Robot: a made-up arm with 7 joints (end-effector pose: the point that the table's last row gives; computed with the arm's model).
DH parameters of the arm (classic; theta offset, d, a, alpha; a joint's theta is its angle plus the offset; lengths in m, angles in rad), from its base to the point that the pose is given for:
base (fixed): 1.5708 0.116 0 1.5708
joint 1: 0 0.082 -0.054 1.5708
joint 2: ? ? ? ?
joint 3: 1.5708 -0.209 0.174 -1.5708
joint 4: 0 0.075 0.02 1.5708
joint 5: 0 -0.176 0.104 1.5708
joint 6: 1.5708 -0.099 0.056 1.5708
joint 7: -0.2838 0 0.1 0
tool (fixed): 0.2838 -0.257 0 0
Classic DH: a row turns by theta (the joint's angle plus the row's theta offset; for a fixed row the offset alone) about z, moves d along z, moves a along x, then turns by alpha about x.
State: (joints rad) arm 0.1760 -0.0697 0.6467 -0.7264 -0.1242 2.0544 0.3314
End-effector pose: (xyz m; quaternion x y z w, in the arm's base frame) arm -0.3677 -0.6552 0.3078 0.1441 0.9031 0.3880 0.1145
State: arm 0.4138 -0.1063 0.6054 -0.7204 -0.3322 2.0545 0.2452
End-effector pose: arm -0.3399 -0.6923 0.1835 0.0319 0.8920 0.4174 0.1707
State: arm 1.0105 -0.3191 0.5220 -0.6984 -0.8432 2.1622 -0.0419
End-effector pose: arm -0.2052 -0.6989 -0.1522 -0.2741 0.7725 0.4240 0.3851
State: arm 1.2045 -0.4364 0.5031 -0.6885 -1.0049 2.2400 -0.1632
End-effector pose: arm -0.1468 -0.6639 -0.2537 -0.3626 0.7032 0.3806 0.4788
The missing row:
joint 2: 0 0.062 -0.051 -1.5708
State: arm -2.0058 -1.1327 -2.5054 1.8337 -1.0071 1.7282 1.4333
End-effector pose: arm 0.1843 0.2708 0.2780 0.6345 -0.0919 -0.4593 0.6148
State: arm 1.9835 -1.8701 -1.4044 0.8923 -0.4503 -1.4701 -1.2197
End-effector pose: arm -0.1045 0.0099 -0.3858 -0.2942 0.7684 -0.0016 0.5683
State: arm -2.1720 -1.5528 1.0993 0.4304 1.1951 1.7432 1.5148
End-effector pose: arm 0.2022 0.2474 0.7769 0.8566 0.4796 0.0483 0.1840
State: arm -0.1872 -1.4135 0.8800 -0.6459 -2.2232 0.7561 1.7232
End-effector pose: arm 0.5147 -0.4946 0.2884 0.6047 -0.4416 -0.6494 0.1325
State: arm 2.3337 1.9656 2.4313 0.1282 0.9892 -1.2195 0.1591
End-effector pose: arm 0.1373 0.2681 0.4054 0.3500 0.0223 0.7159 0.6037
